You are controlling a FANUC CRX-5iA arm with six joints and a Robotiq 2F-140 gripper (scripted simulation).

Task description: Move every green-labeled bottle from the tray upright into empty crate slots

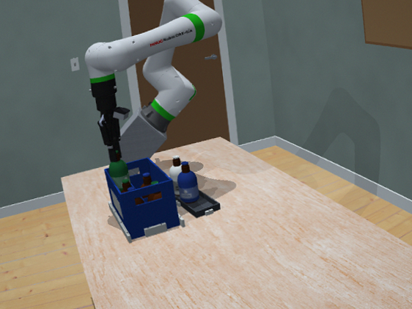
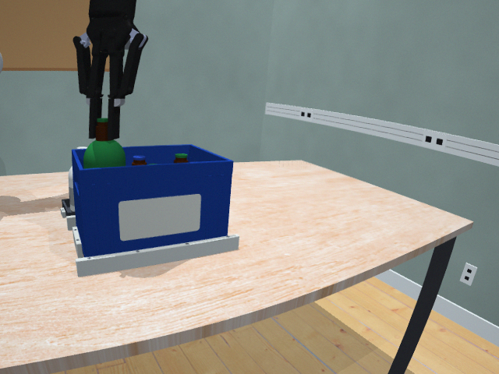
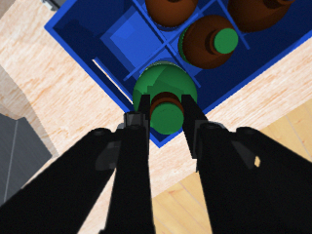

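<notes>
Now: the green-labeled bottle 80 mm below my hand. Also, from my hand: white-labeled bottle (230 mm to the left, 160 mm below, 70 mm behind); blue-labeled bottle (250 mm to the left, 160 mm below, 20 mm ahead); blue crate (160 mm below, 80 mm ahead, 60 mm to the left).
</notes>
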